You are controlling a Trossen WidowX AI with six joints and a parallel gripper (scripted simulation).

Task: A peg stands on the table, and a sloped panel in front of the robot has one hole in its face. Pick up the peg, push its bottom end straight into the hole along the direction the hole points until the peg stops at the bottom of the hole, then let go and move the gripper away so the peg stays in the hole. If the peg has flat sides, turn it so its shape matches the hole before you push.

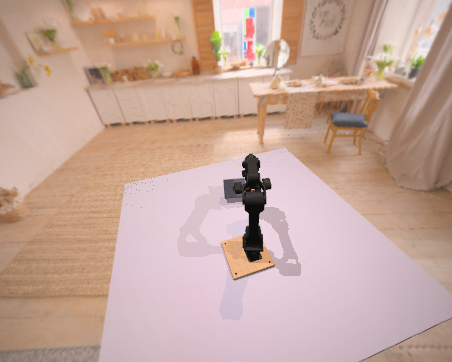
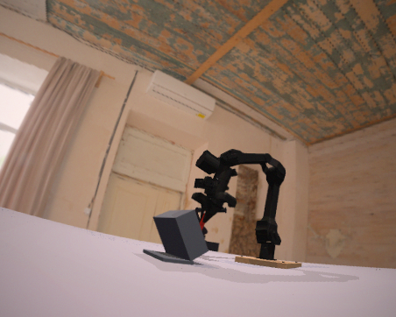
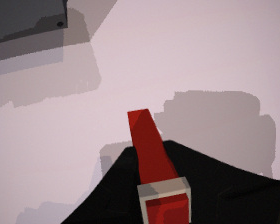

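The dark grey sloped panel lies 15 cm ahead of my gripper tip, 6 cm to the left of it and 5 cm below it. From my gripper tip the other things lie so: red peg 2 cm above.
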